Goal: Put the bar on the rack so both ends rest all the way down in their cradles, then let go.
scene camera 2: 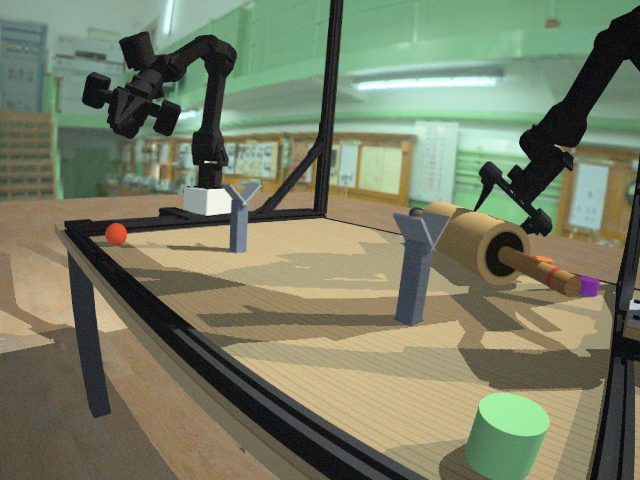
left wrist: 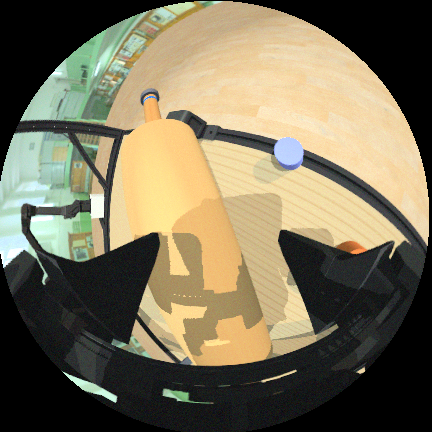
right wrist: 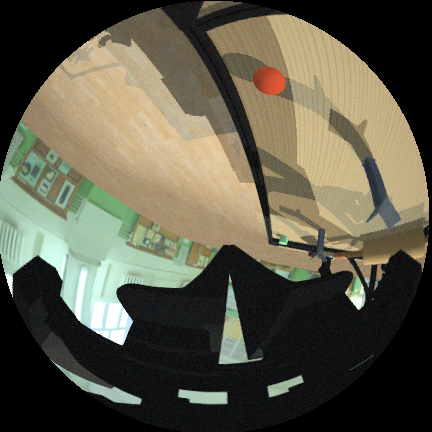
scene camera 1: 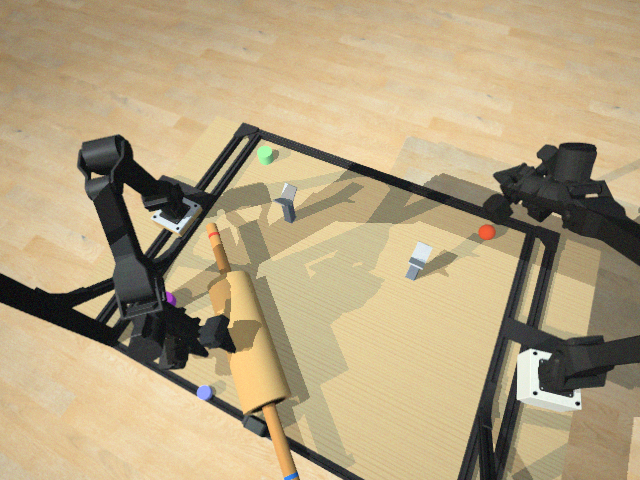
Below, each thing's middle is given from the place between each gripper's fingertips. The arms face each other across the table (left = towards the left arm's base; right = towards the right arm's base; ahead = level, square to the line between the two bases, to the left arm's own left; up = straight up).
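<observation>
Positions from my left hand: green cylinder (scene camera 2: 508,429) 570 mm ahead, 230 mm to the left, 60 mm below; red ball (right wrist: 269,80) 590 mm ahead, 450 mm to the right, 60 mm below; blue piece (left wrist: 288,151) 90 mm behind, 10 mm to the left, 70 mm below; tan rolling pin (scene camera 1: 257,372) 50 mm ahead, 30 mm to the right, 20 mm below.
Positions from my right hand: green cylinder 40 mm behind, 620 mm to the left, 200 mm below; blue piece 700 mm behind, 400 mm to the left, 210 mm below; tan rolling pin 560 mm behind, 360 mm to the left, 160 mm below; red ball 20 mm behind, 60 mm to the right, 200 mm below.
</observation>
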